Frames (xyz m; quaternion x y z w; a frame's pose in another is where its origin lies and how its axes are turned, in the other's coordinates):
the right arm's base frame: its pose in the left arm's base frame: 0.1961 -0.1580 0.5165 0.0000 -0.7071 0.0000 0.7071
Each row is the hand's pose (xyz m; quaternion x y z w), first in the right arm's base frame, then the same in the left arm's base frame.
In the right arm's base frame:
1: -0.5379 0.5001 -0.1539 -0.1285 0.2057 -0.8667 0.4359
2: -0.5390 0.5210 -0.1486 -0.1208 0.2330 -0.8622 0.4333
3: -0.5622 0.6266 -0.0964 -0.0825 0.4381 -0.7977 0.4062
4: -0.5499 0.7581 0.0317 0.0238 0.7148 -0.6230 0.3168
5: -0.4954 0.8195 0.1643 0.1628 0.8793 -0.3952 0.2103
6: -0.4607 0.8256 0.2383 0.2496 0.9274 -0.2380 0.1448
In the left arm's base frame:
1: 0.3500 0.3421 -0.0214 0.5220 -0.1628 -0.7037 0.4537
2: 0.3447 0.3630 -0.0225 0.5242 -0.1416 -0.6951 0.4711
3: 0.2925 0.4686 -0.0457 0.5057 0.0226 -0.6224 0.5970
4: 0.1644 0.6001 -0.0334 0.4574 0.2814 -0.4237 0.7295
5: 0.0318 0.6615 0.0211 0.3945 0.4730 -0.1643 0.7704
6: -0.0422 0.6676 0.0558 0.3448 0.5534 0.0082 0.7582

